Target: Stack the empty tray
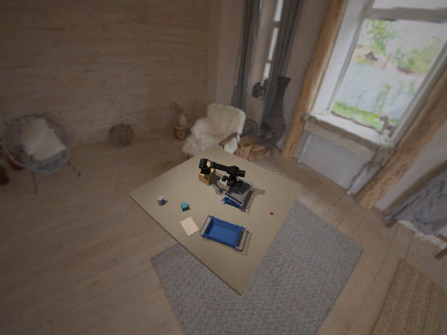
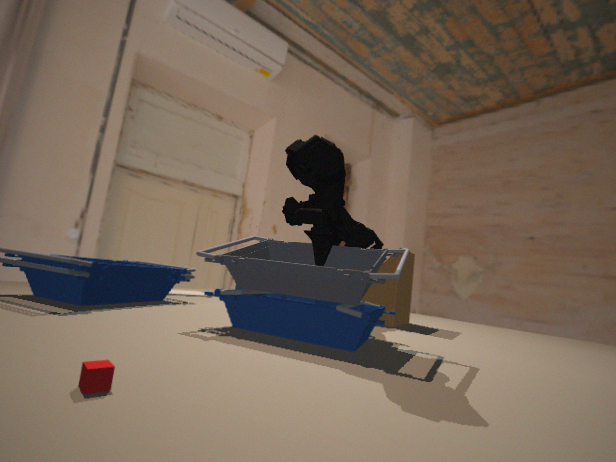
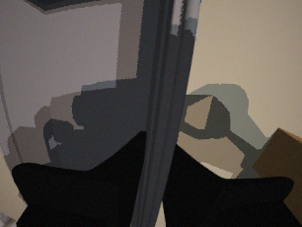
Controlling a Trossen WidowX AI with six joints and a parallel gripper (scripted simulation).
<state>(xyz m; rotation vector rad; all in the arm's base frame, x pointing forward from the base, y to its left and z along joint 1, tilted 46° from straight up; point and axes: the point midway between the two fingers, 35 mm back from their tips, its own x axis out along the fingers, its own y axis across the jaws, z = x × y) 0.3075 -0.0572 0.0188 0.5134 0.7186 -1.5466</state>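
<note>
Right now the grey tray is 70 mm ahead of my gripper tip, 10 mm to the left of it and 10 mm above it. The rest, counted from my gripper tip: cream card: 120 mm behind, 480 mm to the right, 110 mm below; then red cube: 420 mm ahead, 10 mm to the left, 110 mm below; then teal cube: 270 mm behind, 360 mm to the right, 90 mm below.
</note>
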